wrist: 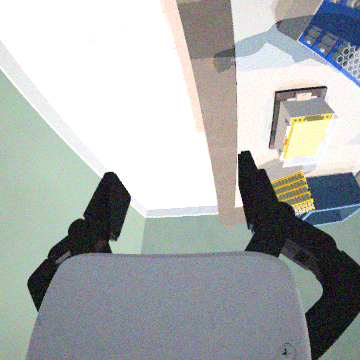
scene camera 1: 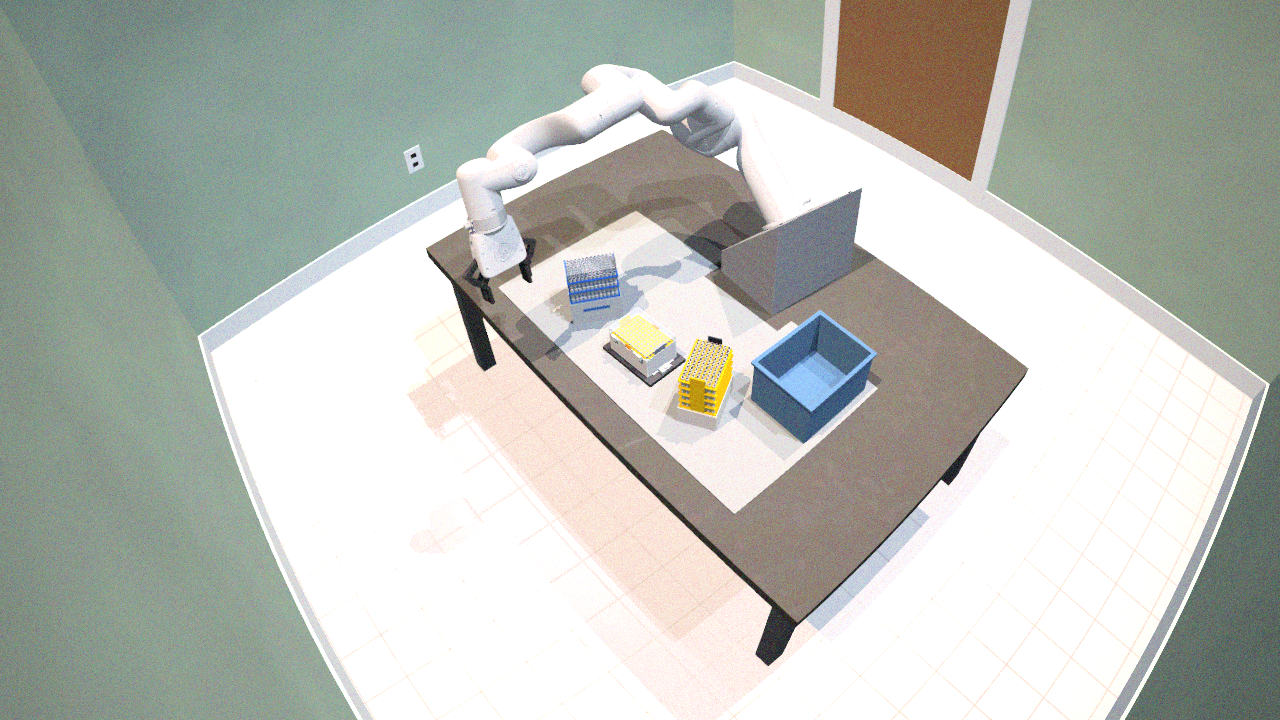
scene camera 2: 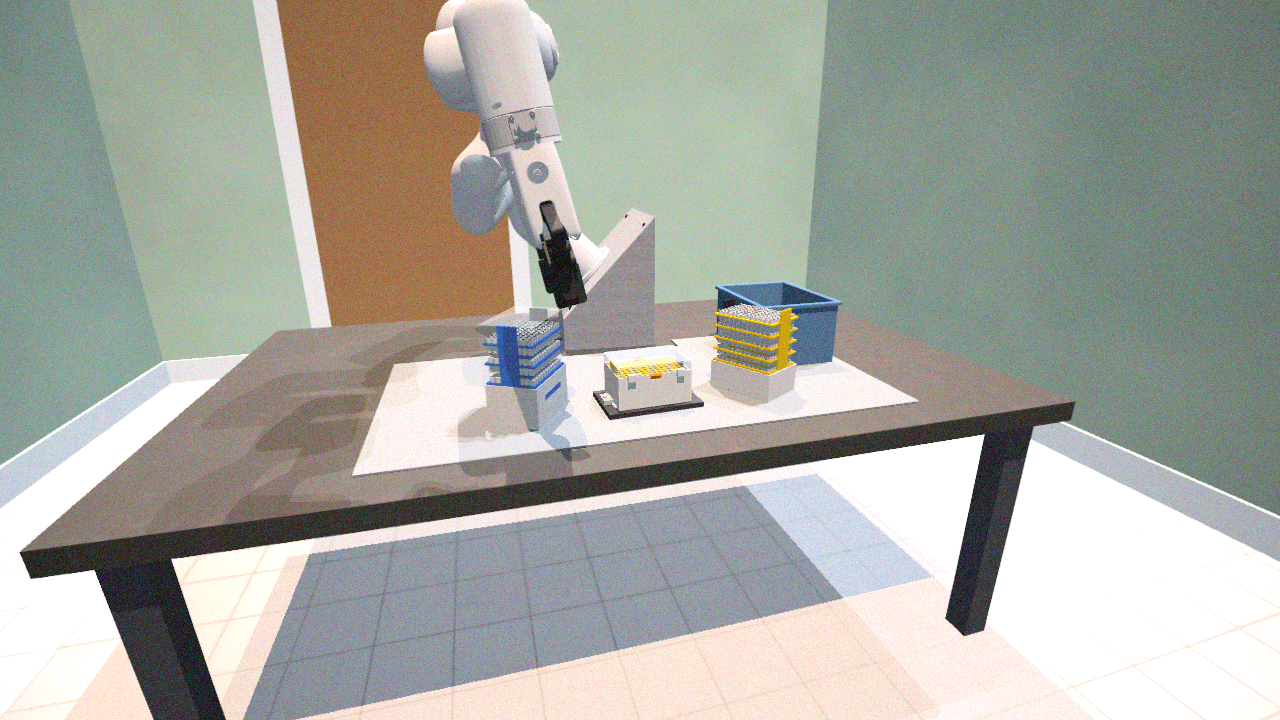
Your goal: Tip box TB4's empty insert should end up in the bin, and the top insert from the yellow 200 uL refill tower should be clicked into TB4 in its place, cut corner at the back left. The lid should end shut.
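Observation:
Tip box TB4 is white and stands on a dark base plate, with a yellow insert inside. Its clear lid looks shut over the insert. Whether the insert holds tips is too small to tell. The yellow refill tower holds several stacked inserts on a white base, between the box and the blue bin. The bin's visible floor is bare. My gripper is open and empty, high near the table's edge, beyond the blue tower from TB4.
A blue refill tower stands on the pale mat, between my gripper and TB4. The grey arm stand rises behind the mat. The brown table extends around the mat.

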